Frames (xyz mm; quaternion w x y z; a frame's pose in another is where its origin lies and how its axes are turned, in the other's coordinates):
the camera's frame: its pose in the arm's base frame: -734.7 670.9 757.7 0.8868 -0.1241 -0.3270 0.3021
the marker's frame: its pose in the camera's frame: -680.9 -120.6 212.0 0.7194 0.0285 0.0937 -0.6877
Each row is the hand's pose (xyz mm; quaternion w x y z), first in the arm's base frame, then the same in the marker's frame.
Working: the arm's base frame: its pose in the marker's frame: 652.8 416.3 -1152.6 0.8799 -0.1326 0.2289 0.3948

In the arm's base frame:
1: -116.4 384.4 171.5 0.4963 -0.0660 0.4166 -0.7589
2: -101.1 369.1 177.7 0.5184 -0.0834 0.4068 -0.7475
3: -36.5 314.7 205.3 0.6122 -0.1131 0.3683 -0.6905
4: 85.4 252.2 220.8 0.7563 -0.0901 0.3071 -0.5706
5: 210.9 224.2 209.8 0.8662 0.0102 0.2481 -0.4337
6: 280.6 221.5 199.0 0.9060 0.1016 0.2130 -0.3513
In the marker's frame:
1: 345.6 664.5 -966.2 0.6322 -0.4620 0.3535 -0.5119
2: 367.9 666.8 -967.8 0.6471 -0.4738 0.3446 -0.4879
3: 455.0 683.7 -974.0 0.7120 -0.4841 0.3280 -0.3888
4: 577.9 726.6 -1019.2 0.8085 -0.4314 0.3321 -0.2235
5: 669.0 783.3 -1090.9 0.8779 -0.3031 0.3631 -0.0748
6: 708.5 821.3 -1135.4 0.9006 -0.1952 0.3883 -0.0029

